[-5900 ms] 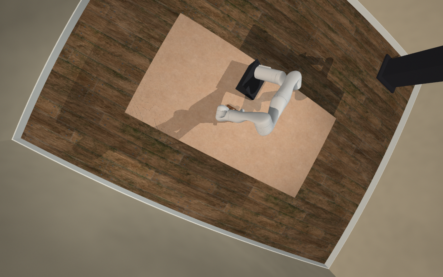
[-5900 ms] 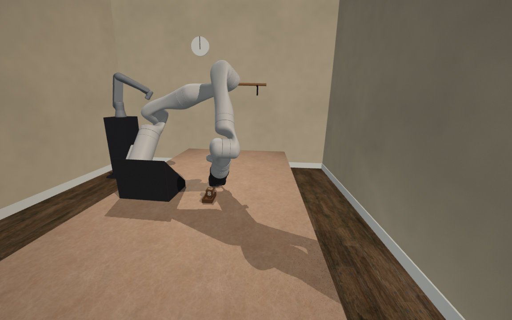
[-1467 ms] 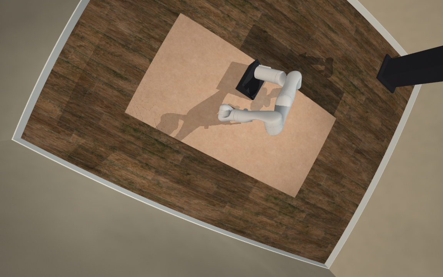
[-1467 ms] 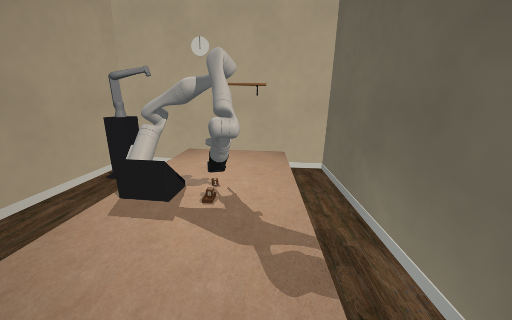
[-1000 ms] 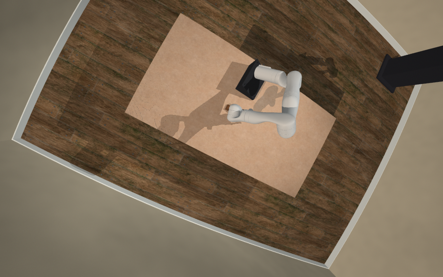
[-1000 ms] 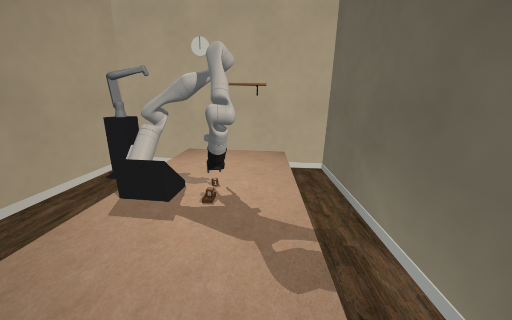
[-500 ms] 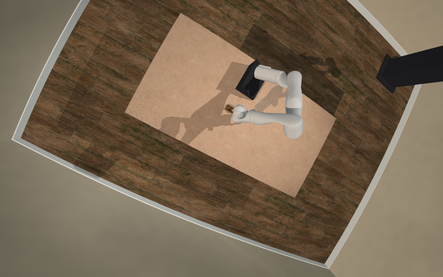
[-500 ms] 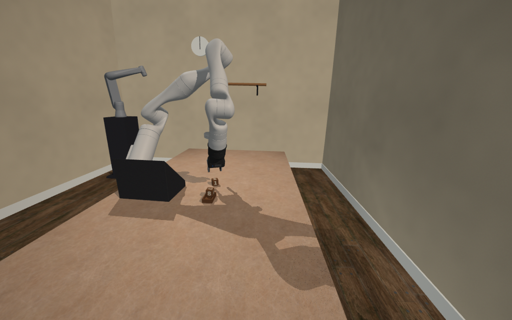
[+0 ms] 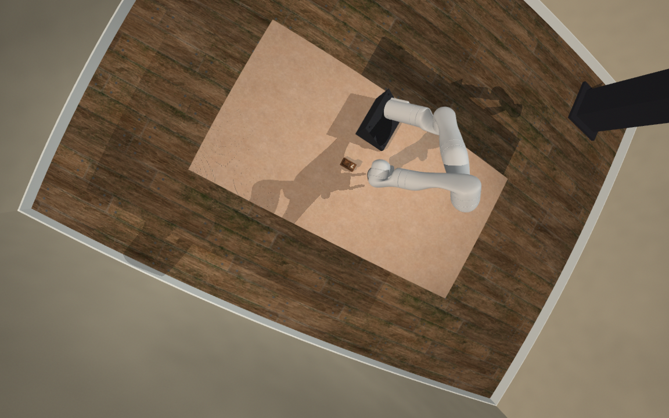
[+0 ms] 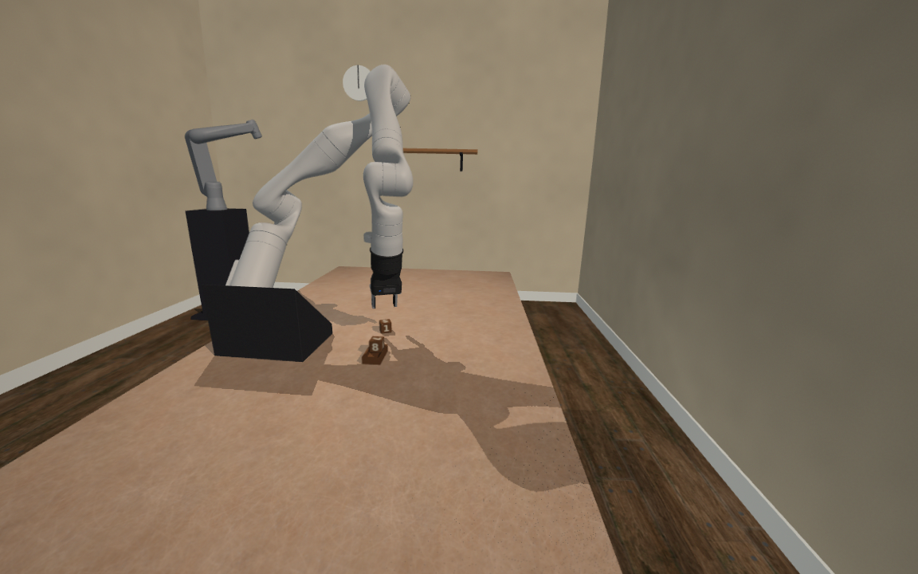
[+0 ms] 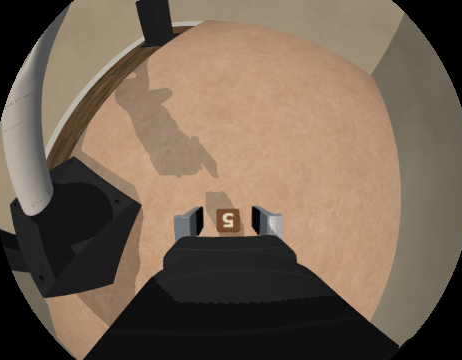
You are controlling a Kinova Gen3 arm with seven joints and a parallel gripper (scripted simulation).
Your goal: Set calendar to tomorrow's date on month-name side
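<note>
Now: the brown cube 80 mm below my hand and 10 mm to the left of it. The rest, counted from my hand: dark wooden tray 150 mm to the right, 80 mm below, 10 mm ahead.
</note>
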